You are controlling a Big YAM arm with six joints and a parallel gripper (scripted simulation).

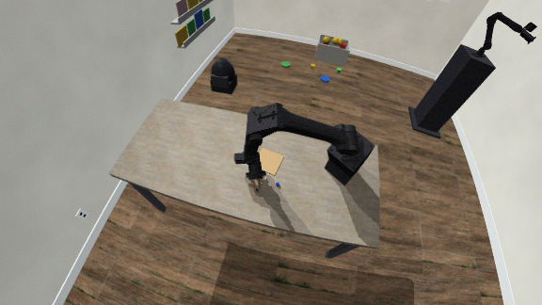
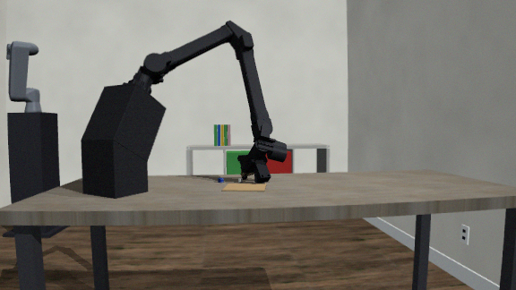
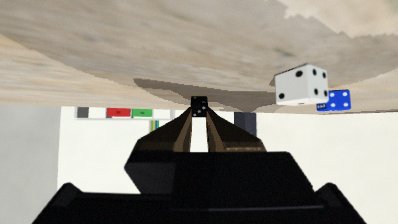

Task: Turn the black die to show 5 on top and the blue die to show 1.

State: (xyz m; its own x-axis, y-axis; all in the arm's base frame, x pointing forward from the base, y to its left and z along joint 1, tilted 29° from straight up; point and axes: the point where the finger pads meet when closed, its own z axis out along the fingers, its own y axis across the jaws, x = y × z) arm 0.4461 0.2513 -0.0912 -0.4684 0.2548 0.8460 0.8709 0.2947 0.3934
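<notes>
Now: the white die 8 cm to the right of my hand, 2 cm behind it and 1 cm below it. The rest, counted from my hand: black die 1 cm below; then blue die 9 cm behind, 7 cm to the right, 1 cm below; then tan mat 20 cm to the right, 2 cm below.
</notes>
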